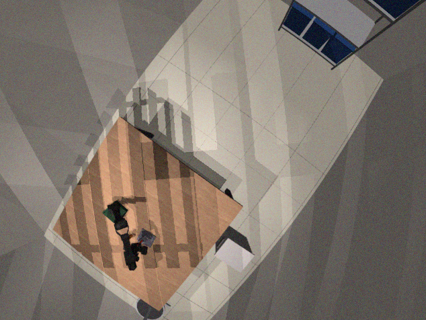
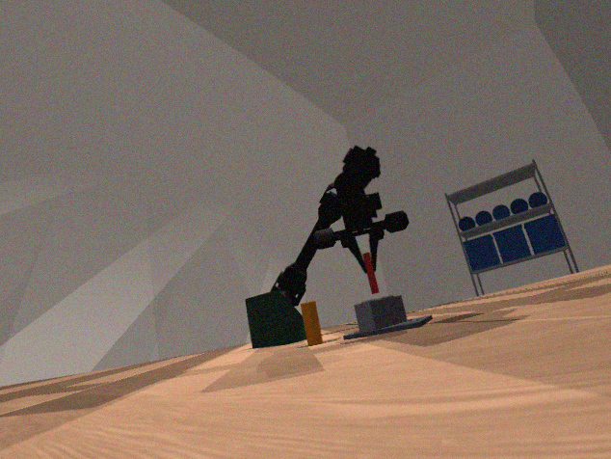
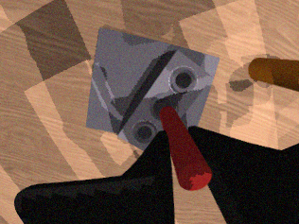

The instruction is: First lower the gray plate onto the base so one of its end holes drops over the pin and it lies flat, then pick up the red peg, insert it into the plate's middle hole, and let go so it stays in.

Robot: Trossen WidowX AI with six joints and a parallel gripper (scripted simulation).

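The gray plate is 70 mm below my gripper tip. Round my gripper tip: dark base (100 mm below, 20 mm to the left, 10 mm ahead); red peg (right at my gripper tip); orange block (100 mm behind, 90 mm to the right, 70 mm below).
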